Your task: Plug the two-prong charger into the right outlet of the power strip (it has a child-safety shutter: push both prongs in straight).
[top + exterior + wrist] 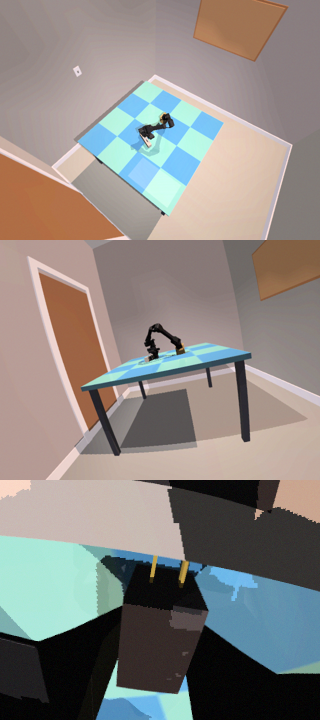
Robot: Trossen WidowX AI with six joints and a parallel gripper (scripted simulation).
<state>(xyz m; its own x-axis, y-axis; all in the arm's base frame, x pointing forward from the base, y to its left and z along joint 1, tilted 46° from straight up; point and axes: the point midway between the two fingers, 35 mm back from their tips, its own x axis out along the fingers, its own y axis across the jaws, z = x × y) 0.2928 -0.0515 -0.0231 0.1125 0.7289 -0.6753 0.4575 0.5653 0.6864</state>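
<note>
The two-prong charger lies 2 cm ahead of my gripper tip, 1 cm to the right of it and 1 cm above it.
</note>
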